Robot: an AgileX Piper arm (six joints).
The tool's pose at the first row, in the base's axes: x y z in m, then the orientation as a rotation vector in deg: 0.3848 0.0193 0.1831 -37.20 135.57 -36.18
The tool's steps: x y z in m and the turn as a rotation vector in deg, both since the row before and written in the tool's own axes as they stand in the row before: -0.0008 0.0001 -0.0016 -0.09 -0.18 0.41; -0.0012 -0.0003 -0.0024 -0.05 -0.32 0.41; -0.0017 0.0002 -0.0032 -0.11 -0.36 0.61; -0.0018 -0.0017 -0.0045 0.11 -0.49 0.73; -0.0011 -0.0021 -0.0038 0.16 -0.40 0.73; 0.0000 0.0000 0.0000 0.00 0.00 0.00; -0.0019 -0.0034 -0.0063 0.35 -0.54 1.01; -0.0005 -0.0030 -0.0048 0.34 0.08 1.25; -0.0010 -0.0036 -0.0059 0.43 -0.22 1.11; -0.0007 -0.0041 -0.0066 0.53 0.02 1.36; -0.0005 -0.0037 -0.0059 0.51 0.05 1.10; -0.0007 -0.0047 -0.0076 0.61 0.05 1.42; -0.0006 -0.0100 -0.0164 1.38 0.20 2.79; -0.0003 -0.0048 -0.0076 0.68 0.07 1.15; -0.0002 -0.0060 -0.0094 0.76 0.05 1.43
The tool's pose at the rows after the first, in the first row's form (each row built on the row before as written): 0.3843 0.0203 0.1845 -36.77 135.52 -35.82; 0.3837 0.0214 0.1869 -36.35 135.32 -35.44; 0.3827 0.0234 0.1898 -35.72 135.14 -34.88; 0.3815 0.0243 0.1947 -34.87 134.76 -34.46; 0.3803 0.0242 0.1990 -33.98 134.44 -34.14; 0.3803 0.0242 0.1990 -33.98 134.44 -34.14; 0.3783 0.0242 0.2061 -32.70 133.95 -33.85; 0.3761 0.0233 0.2113 -31.03 134.07 -33.69; 0.3736 0.0225 0.2178 -29.54 133.84 -33.58; 0.3704 0.0213 0.2248 -27.67 133.81 -33.55; 0.3674 0.0201 0.2310 -26.11 133.77 -33.63; 0.3634 0.0187 0.2389 -24.13 133.71 -33.67; 0.3539 0.0153 0.2553 -20.14 133.56 -33.97; 0.3493 0.0137 0.2629 -18.45 133.42 -34.21; 0.3434 0.0117 0.2721 -16.40 133.22 -34.40
